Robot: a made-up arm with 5 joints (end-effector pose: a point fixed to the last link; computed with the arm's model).
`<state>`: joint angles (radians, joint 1 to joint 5).
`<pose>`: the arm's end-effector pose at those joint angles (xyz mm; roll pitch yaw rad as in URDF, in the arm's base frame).
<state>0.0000 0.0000 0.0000 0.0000 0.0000</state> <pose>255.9 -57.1 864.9 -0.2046 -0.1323 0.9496</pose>
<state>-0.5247 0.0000 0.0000 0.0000 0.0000</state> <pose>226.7 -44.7 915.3 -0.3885 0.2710 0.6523</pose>
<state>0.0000 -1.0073 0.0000 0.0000 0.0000</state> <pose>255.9 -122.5 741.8 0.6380 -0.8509 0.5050</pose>
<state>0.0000 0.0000 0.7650 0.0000 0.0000</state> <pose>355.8 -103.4 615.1 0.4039 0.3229 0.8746</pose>
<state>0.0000 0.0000 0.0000 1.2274 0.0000</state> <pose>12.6 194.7 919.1 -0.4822 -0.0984 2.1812</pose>
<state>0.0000 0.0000 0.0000 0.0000 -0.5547</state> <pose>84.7 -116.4 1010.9 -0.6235 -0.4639 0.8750</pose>
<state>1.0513 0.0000 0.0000 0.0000 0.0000</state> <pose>324.4 2.6 794.0 -0.2305 -1.0091 1.5646</pose>
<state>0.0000 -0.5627 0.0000 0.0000 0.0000</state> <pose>255.9 -109.4 804.1 0.1737 -0.5723 0.8143</pose>
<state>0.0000 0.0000 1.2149 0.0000 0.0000</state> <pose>318.2 -129.1 458.4 0.8068 0.5814 0.9765</pose>
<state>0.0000 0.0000 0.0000 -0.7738 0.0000</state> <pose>200.1 -275.5 809.5 -0.0879 0.0072 0.1890</pose>
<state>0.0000 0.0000 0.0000 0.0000 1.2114</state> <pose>228.9 113.5 413.0 0.8448 0.2988 1.5291</pose>
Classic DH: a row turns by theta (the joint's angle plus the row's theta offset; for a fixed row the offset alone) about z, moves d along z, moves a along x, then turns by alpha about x. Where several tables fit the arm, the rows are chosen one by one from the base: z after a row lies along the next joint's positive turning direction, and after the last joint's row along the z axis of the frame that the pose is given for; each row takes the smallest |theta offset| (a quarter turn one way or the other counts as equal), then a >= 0, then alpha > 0; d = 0 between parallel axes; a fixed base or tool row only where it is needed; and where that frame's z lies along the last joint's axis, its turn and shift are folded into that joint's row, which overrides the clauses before.
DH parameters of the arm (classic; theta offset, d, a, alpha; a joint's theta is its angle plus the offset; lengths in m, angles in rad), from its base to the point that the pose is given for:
base (fixed): 1.2314 0.732 0.1432 1.0088
joint 1: 0.5851 0.1052 -0.0944 -2.4946
joint 2: -0.914 0.1384 -0.1454 -1.6037
joint 3: 1.5519 -0.0377 -0.0329 1.9829
joint 4: 0.0412 0.0283 -0.0631 -1.449
joint 5: -0.224 0.0163 0.4062 1.201
tool (fixed): 1.0059 0.1337 0 0

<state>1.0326 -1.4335 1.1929 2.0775 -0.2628</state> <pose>389.7 20.3 701.3 -2.1817 0.4366 -1.2723</pose>
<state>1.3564 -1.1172 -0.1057 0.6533 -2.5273</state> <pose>-266.6 267.3 204.3 1.2258 0.6438 -1.9362</pose>
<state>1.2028 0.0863 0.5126 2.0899 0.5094</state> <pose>-194.7 39.9 724.0 -0.9117 0.3974 -2.7090</pose>
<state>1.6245 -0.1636 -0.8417 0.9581 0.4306</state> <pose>-116.6 23.4 741.9 -2.1310 -0.2805 2.8924</pose>
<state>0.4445 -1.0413 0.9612 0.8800 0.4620</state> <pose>181.6 273.0 894.7 -0.6773 -1.2454 -2.9390</pose>
